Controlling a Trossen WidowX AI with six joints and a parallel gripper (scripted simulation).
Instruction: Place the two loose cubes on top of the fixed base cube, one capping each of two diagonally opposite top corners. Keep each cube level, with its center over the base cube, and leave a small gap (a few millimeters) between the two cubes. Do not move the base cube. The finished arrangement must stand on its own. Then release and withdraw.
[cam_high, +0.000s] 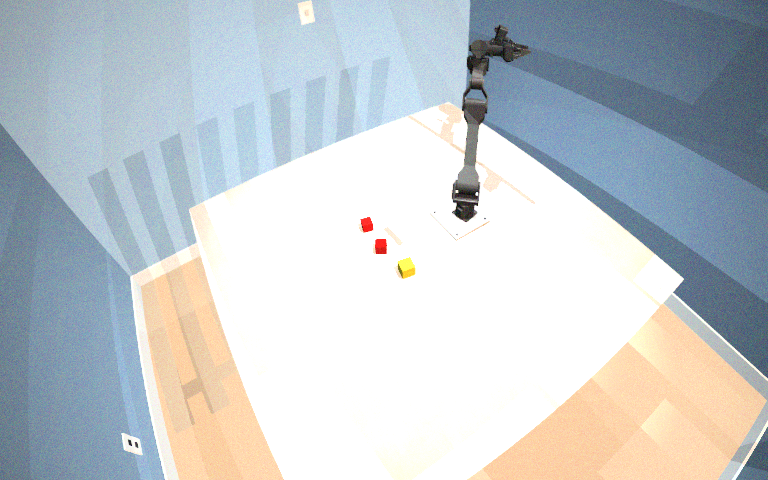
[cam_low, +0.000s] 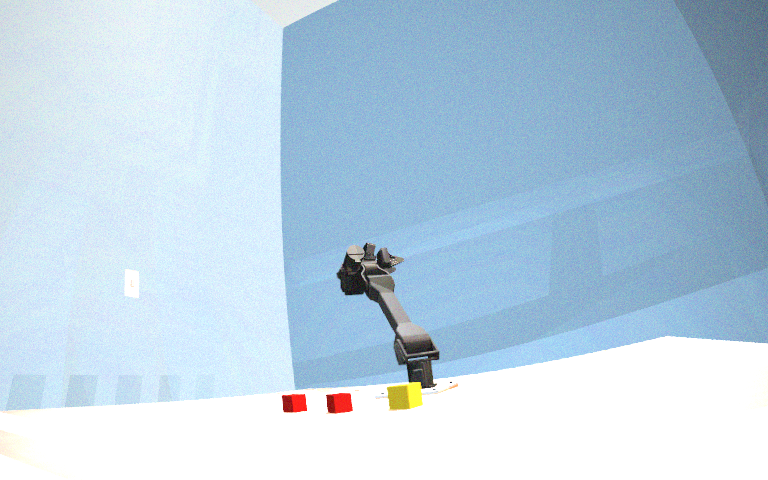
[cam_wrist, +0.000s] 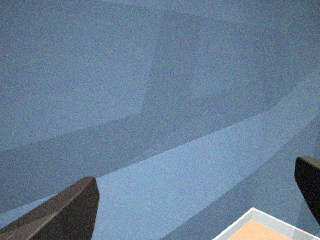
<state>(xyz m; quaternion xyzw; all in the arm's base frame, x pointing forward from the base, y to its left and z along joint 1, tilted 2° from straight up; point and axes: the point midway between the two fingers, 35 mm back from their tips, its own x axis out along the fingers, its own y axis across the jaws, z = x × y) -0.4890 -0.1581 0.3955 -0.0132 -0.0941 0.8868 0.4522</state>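
Right now my gripper tip is 800 mm short of the yellow base cube, 160 mm to the right of it and 400 mm above it.
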